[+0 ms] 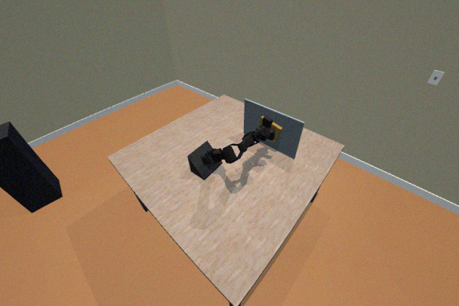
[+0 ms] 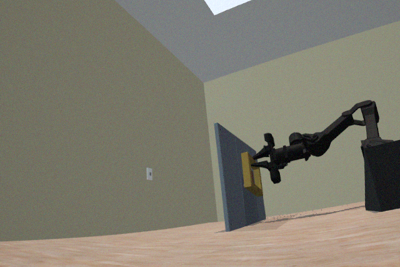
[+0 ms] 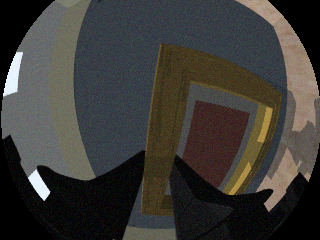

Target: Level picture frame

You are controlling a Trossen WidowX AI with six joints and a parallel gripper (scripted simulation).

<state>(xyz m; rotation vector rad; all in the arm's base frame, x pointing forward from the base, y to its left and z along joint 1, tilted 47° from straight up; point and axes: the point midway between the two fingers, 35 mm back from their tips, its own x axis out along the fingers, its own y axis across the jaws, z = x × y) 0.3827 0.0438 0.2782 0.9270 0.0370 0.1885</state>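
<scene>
The gold picture frame lies 10 mm to the left of my gripper tip and 50 mm below it. From my gripper tip the other things lie so: wall panel 20 mm ahead, 20 mm to the left, 70 mm below.
</scene>
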